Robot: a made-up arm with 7 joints.
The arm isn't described. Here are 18 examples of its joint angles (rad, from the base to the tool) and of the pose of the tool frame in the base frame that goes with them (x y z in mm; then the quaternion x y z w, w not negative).
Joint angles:
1: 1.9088 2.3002 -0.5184 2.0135 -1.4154 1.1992 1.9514
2: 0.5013 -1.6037 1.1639 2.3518 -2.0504 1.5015 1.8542
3: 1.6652 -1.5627 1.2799 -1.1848 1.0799 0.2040 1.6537
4: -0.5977 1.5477 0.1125 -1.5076 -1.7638 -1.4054 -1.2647
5: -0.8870 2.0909 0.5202 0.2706 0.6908 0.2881 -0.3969
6: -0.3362 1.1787 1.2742 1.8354 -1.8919 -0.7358 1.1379
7: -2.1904 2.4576 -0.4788 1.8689 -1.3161 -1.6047 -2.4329
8: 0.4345 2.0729 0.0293 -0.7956 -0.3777 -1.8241 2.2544
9: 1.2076 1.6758 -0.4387 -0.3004 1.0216 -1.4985 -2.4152
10: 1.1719 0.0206 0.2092 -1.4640 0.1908 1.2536 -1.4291
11: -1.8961 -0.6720 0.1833 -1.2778 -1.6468 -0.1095 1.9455
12: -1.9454 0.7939 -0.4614 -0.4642 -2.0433 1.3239 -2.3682
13: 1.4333 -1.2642 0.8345 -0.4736 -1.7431 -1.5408 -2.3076
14: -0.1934 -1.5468 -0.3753 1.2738 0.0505 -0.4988 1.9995
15: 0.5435 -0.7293 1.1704 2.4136 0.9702 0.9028 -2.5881
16: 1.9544 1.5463 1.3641 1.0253 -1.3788 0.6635 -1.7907
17: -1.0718 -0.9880 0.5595 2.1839 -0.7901 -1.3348 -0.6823
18: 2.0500 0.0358 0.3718 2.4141 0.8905 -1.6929 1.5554
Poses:
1: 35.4 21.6 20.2 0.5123 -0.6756 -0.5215 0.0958
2: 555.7 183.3 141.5 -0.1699 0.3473 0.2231 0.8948
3: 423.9 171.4 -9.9 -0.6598 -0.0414 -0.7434 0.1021
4: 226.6 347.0 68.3 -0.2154 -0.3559 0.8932 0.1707
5: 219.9 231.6 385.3 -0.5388 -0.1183 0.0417 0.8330
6: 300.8 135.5 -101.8 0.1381 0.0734 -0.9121 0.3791
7: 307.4 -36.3 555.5 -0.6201 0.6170 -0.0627 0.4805
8: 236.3 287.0 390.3 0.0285 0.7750 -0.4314 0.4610
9: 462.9 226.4 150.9 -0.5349 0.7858 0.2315 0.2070
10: 22.6 5.9 352.0 0.3996 0.3262 -0.8132 0.2696
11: 110.4 -74.6 252.5 -0.6984 -0.1016 -0.4374 0.5574
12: 108.3 329.6 134.6 -0.1153 -0.4084 -0.3387 0.8397
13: 168.7 -199.4 87.8 -0.2377 -0.3781 -0.2910 0.8461
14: 253.8 227.7 92.4 -0.1459 0.8355 -0.4452 0.2869
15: 602.7 -18.9 89.0 -0.0964 0.9304 0.2290 0.2695
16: -196.8 241.5 319.1 0.3942 -0.0972 -0.2833 0.8688
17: 462.3 60.4 400.8 -0.0145 -0.6160 0.2718 0.7392
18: 73.9 -62.0 112.5 -0.1002 -0.4883 0.7399 0.4517
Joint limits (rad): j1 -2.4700..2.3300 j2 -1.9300..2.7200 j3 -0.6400..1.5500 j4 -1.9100..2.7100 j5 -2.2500..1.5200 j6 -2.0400..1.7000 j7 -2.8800..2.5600
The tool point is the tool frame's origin. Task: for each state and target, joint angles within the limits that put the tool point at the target. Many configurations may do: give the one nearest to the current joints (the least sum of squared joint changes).
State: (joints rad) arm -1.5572 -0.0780 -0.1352 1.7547 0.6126 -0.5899 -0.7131
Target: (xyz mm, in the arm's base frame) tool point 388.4 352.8 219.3
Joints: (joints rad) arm -1.2223 -0.4088 0.0133 1.3991 0.4491 -0.7082 -0.6591
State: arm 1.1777 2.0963 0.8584 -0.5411 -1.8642 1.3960 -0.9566
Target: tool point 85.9 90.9 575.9
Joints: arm 1.3036 1.2225 1.2206 -1.2795 -1.5880 1.7000 -1.1582
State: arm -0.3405 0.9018 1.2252 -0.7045 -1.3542 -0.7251 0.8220
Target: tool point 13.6 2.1 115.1
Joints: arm -0.3348 0.6999 1.0845 -0.6302 -0.9606 -0.8100 1.1359
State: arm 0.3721 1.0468 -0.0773 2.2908 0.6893 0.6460 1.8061
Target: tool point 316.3 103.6 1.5
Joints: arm 0.4951 1.2220 -0.0633 2.4859 0.8013 0.7023 1.5397
